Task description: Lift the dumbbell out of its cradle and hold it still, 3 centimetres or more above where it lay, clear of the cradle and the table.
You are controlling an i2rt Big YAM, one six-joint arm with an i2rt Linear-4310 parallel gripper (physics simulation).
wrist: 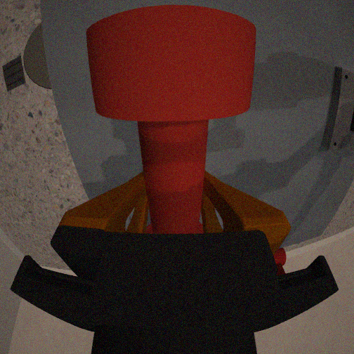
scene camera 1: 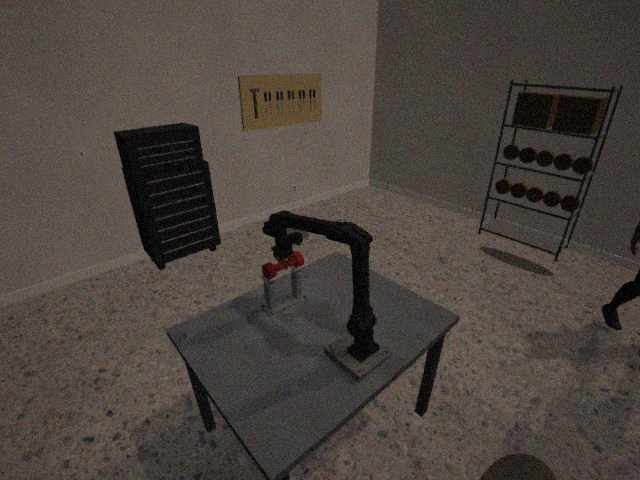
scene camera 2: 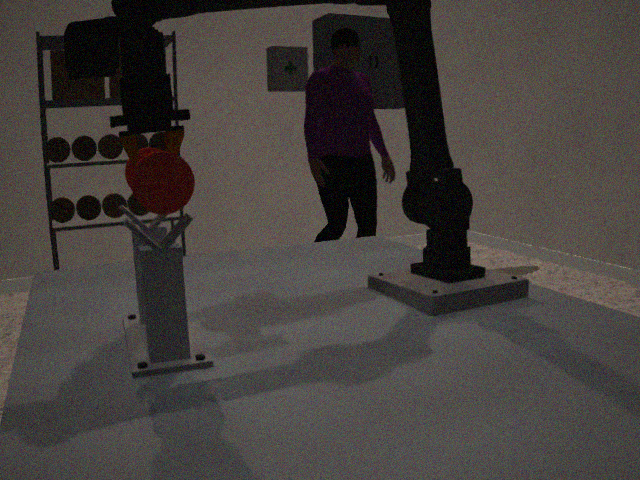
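Seen in the pictures: gripper, fingertip midpoint: [scene camera 1: 284, 267]; arm's base, origin of the base link: [scene camera 1: 363, 350] [scene camera 2: 447, 274].
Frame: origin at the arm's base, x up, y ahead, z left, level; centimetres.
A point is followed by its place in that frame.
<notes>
The red dumbbell [scene camera 1: 269, 270] @(x 22.4, y 47.9, z 12.0 cm) [scene camera 2: 162, 181] @(x 20.3, y 50.8, z 12.2 cm) [wrist: 172, 70] hangs in my gripper [scene camera 1: 283, 261] @(x 18.8, y 50.0, z 2.1 cm) [scene camera 2: 154, 149] [wrist: 174, 177], above the grey cradle [scene camera 1: 295, 285] @(x 5.8, y 49.3, z -3.6 cm) [scene camera 2: 165, 304] @(x 5.5, y 51.6, z 12.3 cm). The gripper points down, its orange fingers shut on the handle between the two round heads. In the scene camera 2 view, the near head's lower edge is about level with the tips of the cradle's V-shaped holder, and the V is open below it. The near head hides the fingertips there, and the exact gap is hard to judge. The cradle stands upright on the table [scene camera 1: 232, 372] @(x -2.6, y 28.9, z 45.7 cm) [scene camera 2: 361, 439] @(x -2.6, y 38.9, z 38.0 cm).
The arm's base plate [scene camera 1: 356, 369] @(x 0.5, y -5.3, z 10.0 cm) [scene camera 2: 434, 304] @(x -0.8, y 11.3, z 11.6 cm) [wrist: 342, 110] sits on the table, to the right of the cradle in both scene views. A person [scene camera 2: 341, 113] stands behind the table. A rack [scene camera 1: 496, 160] [scene camera 2: 49, 180] and a black drawer cabinet [scene camera 1: 175, 196] stand away from it.
</notes>
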